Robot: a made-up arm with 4 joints.
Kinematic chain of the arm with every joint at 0, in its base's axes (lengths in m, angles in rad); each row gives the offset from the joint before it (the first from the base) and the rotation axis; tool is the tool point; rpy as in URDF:
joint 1: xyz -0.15 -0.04 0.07 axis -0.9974 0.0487 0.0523
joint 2: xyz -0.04 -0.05 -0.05 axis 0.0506 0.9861 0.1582
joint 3: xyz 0 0.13 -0.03 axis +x
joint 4: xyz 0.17 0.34 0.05 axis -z
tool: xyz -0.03 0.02 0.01 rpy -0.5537 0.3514 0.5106
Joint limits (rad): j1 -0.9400..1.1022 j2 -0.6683..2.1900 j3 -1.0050..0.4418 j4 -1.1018..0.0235
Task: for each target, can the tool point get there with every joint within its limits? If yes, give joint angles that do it. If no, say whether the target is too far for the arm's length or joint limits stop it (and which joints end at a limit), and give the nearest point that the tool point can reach.
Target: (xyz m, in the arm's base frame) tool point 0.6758 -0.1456 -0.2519
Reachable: no: too far | nearest point 0.1202 -0.0828 -0.3004 | short by 0.561 m
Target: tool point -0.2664 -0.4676 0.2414
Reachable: no: joint limits stop it (at a limit: joint 1, joint 2, joint 3, joint 4) | nearest point -0.1392 0.0293 0.4427 | short by 0.551 m
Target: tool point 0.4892 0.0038 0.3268
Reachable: no: too far | nearest point 0.1625 0.2756 0.1920 | short by 0.446 m
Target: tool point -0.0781 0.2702 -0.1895
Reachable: yes | joints 0.6022 0.8656 0.2582 -0.8868
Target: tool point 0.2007 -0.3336 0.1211
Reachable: no: joint limits stop it (at a limit: joint 1, joint 2, joint 3, joint 4) | nearest point 0.0984 -0.0698 -0.2715 | short by 0.484 m
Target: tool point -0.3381 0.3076 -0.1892
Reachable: yes | joints 0.5291 1.7893 -0.2566 -0.3466
